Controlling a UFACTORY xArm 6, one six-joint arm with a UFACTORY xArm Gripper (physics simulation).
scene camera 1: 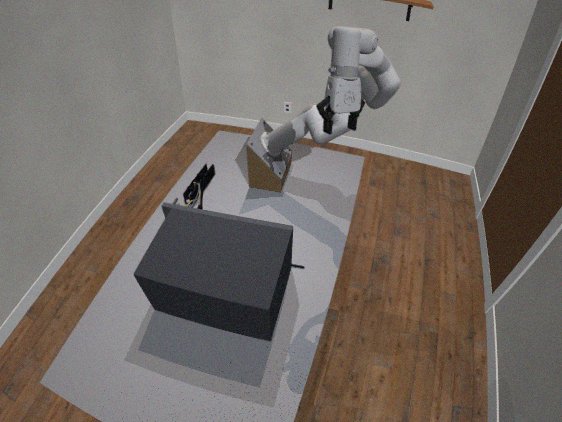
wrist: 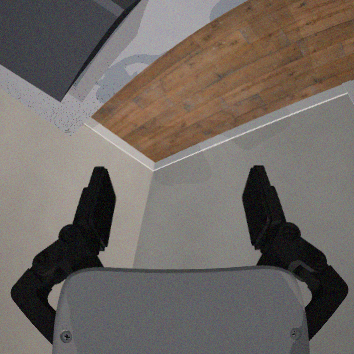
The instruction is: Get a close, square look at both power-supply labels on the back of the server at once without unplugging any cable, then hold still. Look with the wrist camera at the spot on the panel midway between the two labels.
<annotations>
my gripper: scene camera 1; wrist
same spot on my gripper: [wrist: 77, 246] = [scene camera 1: 327, 113]
</annotations>
